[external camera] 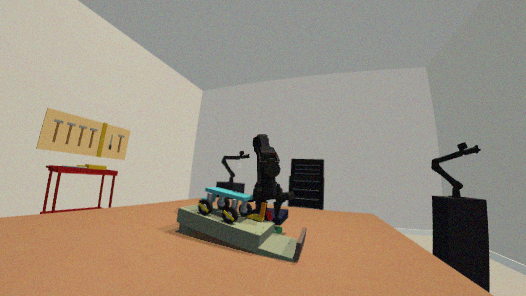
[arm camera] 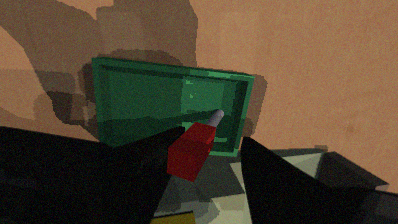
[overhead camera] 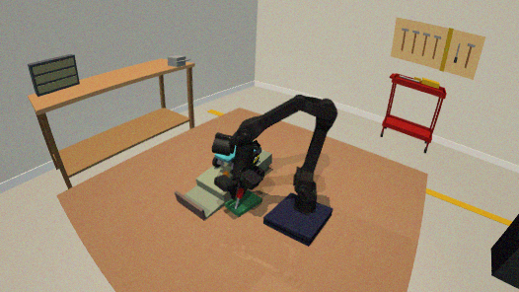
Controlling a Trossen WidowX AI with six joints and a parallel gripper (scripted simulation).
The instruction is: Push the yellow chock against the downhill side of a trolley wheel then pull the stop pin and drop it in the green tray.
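Right now my gripper tip is right at the red-headed stop pin. The rest, counted from my gripper tip: yellow chock (70 mm ahead, 30 mm to the right, 30 mm above); ramp lip (110 mm ahead, 140 mm to the left, 20 mm below); green tray (30 mm to the right, 60 mm below).
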